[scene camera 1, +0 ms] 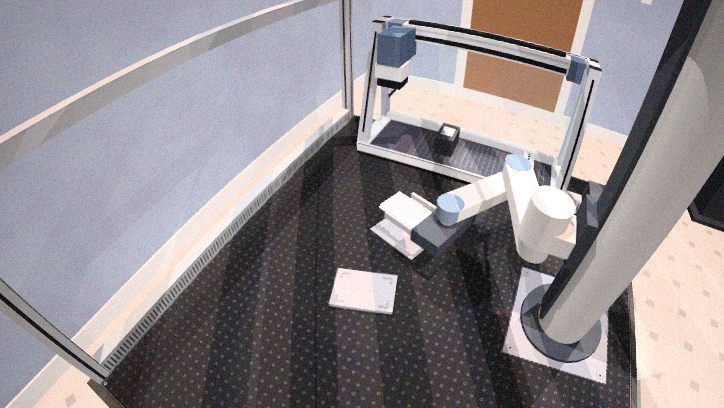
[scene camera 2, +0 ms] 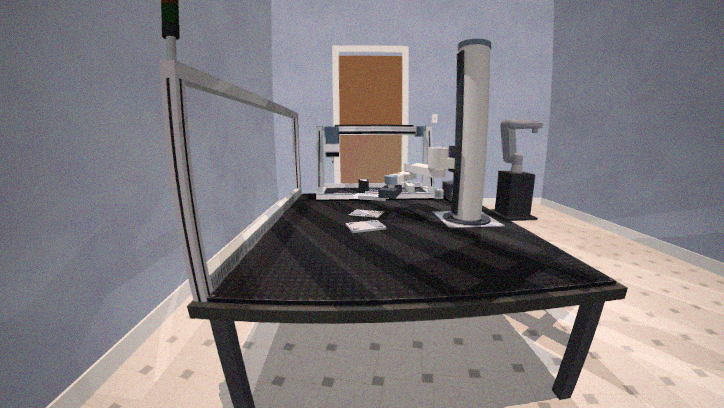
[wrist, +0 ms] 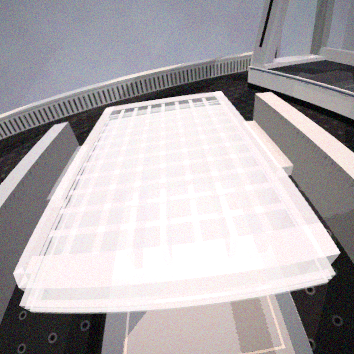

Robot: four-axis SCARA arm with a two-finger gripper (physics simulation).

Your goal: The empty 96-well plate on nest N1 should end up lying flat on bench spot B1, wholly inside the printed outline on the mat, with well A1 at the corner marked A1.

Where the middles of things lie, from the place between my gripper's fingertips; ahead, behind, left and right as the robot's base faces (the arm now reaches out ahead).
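The white well plate [scene camera 1: 410, 212] sits 20 mm behind my hand, 10 mm to the left of it and 10 mm below it. As for the pale flat pad [scene camera 1: 391, 230], my hand is 100 mm above it and 30 mm past it.
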